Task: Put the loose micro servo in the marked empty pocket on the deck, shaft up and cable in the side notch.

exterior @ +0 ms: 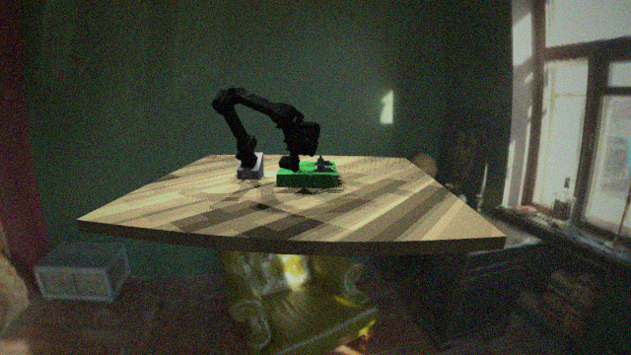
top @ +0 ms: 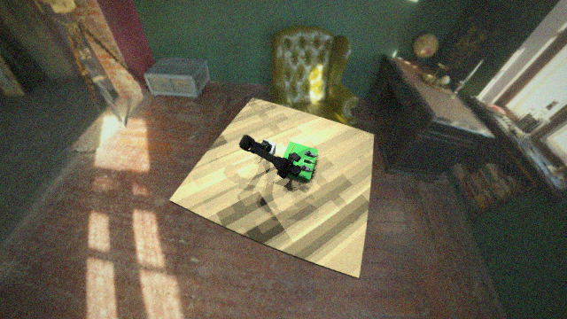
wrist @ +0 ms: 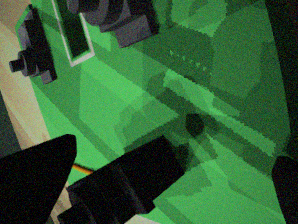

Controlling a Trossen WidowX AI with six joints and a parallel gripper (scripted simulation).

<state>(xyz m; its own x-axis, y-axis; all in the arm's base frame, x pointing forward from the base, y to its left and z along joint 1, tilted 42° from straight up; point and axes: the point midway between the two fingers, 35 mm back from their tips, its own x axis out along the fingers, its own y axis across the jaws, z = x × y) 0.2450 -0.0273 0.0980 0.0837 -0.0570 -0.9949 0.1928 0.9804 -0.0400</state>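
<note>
Right now the green robot deck is 3 cm behind my gripper tip, 11 cm to the left of it and 6 cm below it.
</note>
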